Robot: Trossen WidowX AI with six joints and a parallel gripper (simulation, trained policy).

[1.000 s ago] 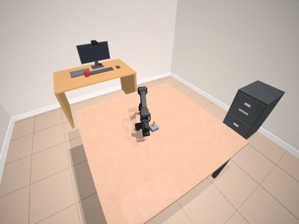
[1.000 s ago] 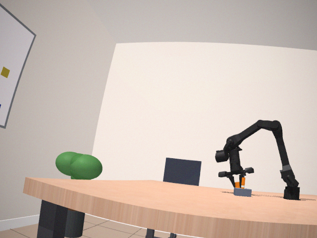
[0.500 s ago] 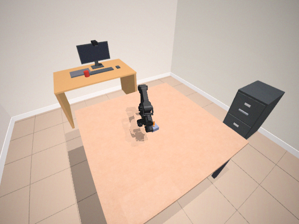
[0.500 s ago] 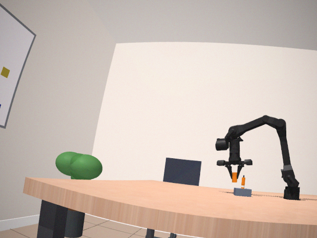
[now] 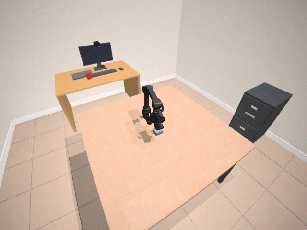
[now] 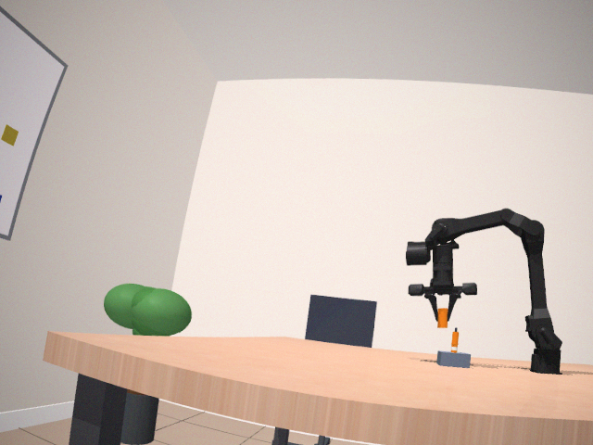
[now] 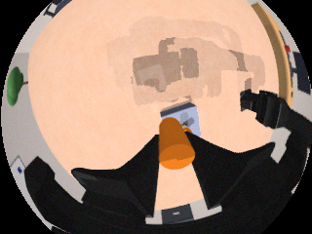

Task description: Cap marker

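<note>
My gripper tip is 30 mm past the marker, 40 mm to the right of it and 40 mm above it. Round my gripper tip: orange cap 10 mm above; then holder block 30 mm behind, 40 mm to the left, 100 mm below.
</note>
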